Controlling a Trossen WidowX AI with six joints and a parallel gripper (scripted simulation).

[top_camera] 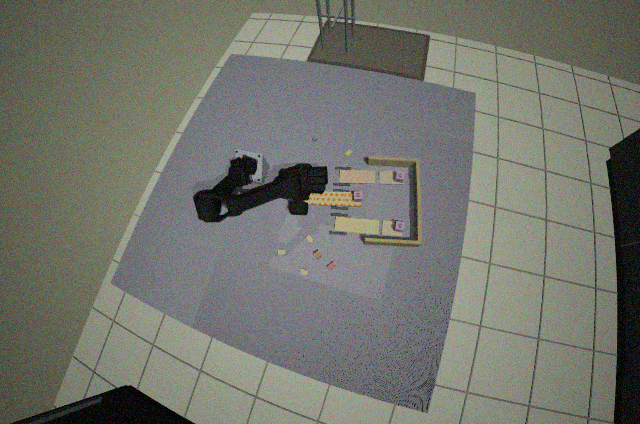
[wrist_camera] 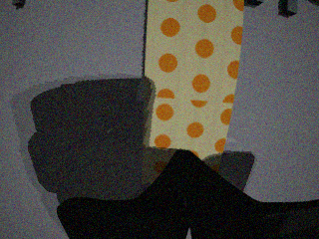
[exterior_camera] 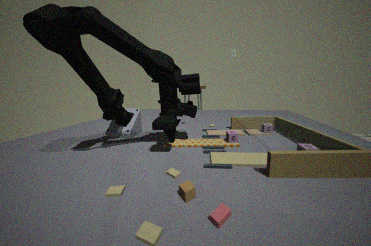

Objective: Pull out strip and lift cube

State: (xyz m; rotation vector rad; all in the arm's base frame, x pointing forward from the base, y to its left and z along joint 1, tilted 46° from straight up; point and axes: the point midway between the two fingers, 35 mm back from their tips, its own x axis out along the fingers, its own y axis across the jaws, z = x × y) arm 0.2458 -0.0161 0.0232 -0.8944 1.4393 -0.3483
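Right now my gripper tip is 90 mm short of the dotted strip and 30 mm to the right of it. Round my gripper tip: pink block: 190 mm ahead, 200 mm to the right; then tan cube: 130 mm ahead, 180 mm to the right.
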